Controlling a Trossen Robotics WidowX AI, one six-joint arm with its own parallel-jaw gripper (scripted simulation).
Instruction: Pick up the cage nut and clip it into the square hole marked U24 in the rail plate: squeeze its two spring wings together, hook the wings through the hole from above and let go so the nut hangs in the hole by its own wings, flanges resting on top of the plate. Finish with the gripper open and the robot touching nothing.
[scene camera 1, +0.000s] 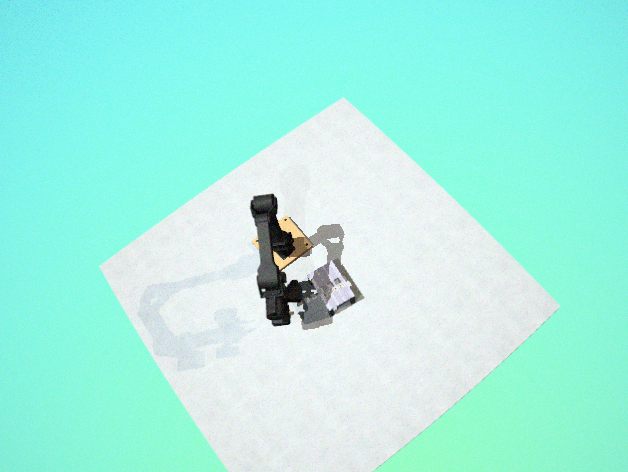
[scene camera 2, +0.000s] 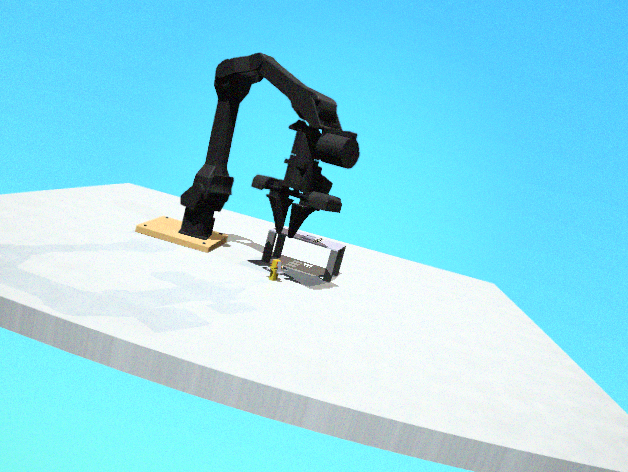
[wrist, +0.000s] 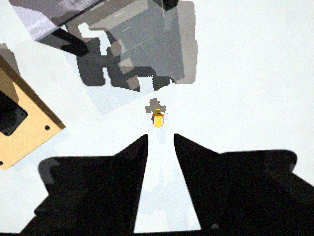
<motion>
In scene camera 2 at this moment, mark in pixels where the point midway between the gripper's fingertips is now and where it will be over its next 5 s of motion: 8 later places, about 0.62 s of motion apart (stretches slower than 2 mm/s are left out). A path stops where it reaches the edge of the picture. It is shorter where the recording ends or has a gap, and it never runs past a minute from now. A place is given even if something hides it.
My gripper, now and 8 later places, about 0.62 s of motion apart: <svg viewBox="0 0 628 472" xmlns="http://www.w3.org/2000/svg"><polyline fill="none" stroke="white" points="284,235 279,256 276,264 277,258 286,224 300,215 311,215 315,213 314,213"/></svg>
</motion>
